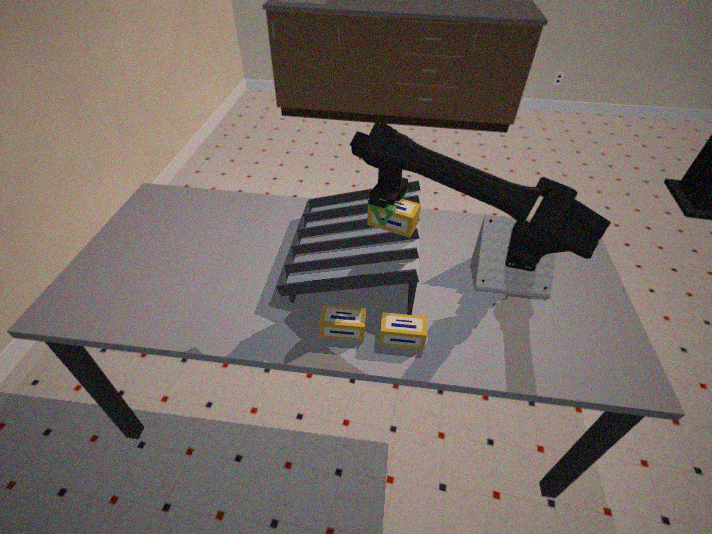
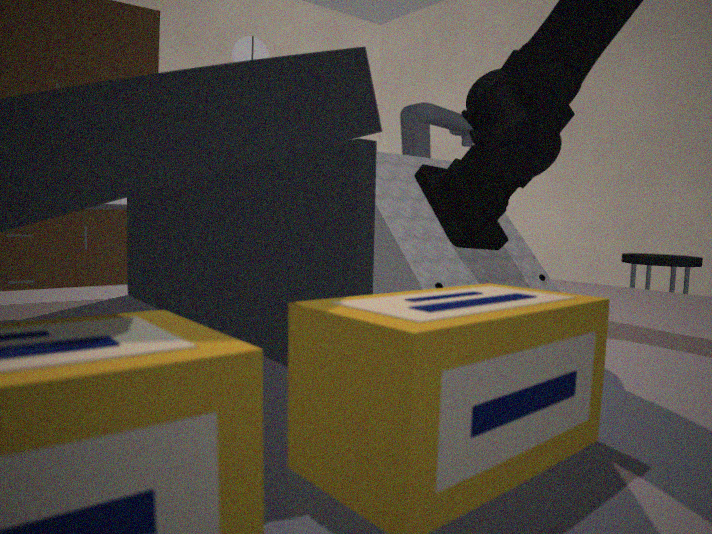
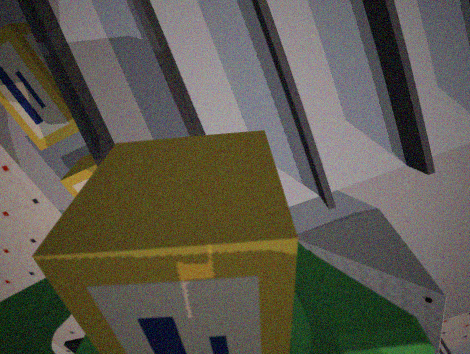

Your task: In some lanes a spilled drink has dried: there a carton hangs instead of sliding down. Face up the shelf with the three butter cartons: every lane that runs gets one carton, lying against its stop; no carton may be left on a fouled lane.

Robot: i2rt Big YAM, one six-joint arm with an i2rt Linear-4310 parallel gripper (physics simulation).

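Frame: origin at the arm's base, x back, y down, z right, level; millimetres.
Seen in the pictures: gripper, fingertip midpoint: (image 1: pixel 387 218); arm's base, link origin: (image 1: pixel 522 249) (image 2: pixel 457 211).
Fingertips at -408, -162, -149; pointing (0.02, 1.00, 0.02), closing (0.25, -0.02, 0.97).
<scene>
Pixels of each thing's middle, then the offset from my fingertips to it, as dx, dy, dz. "spot": a spot on its surface instead. Level surfaces: height alone.
- yellow butter carton, body centre: (image 3: pixel 204 291) (image 1: pixel 393 214) +16, -18, -4
- second carton, body centre: (image 2: pixel 459 378) (image 3: pixel 115 194) (image 1: pixel 402 330) +86, +238, -176
- third carton, body centre: (image 3: pixel 40 86) (image 1: pixel 343 323) -79, +238, -185
- grey table, surface height: dy +271
- support leg, surface spot: (image 1: pixel 411 298) spot: +96, +196, -92
My gripper (image 1: pixel 385 216) (image 3: pixel 201 236), with green fingers, is shut on a yellow butter carton (image 1: pixel 406 225) (image 3: pixel 200 190). It holds the carton above the raised right end of the dark sloped shelf (image 1: pixel 350 281) (image 2: pixel 230 126) (image 3: pixel 395 85), over its farther lanes; the exact lane is unclear. Divider bars part several lanes, and no carton shows in them. A second carton (image 1: pixel 403 339) (image 2: pixel 448 402) (image 3: pixel 80 177) and a third carton (image 1: pixel 343 331) (image 2: pixel 238 402) (image 3: pixel 35 90) lie on the table in front of the shelf. I cannot make out dried spills.
The arm's grey mounting block (image 1: pixel 487 285) (image 2: pixel 396 229) (image 3: pixel 360 235) stands right of the shelf on the grey table (image 1: pixel 172 275). The shelf's near support leg (image 1: pixel 411 298) stands behind the two table cartons. A brown cabinet (image 1: pixel 368 63) stands beyond the table.
</scene>
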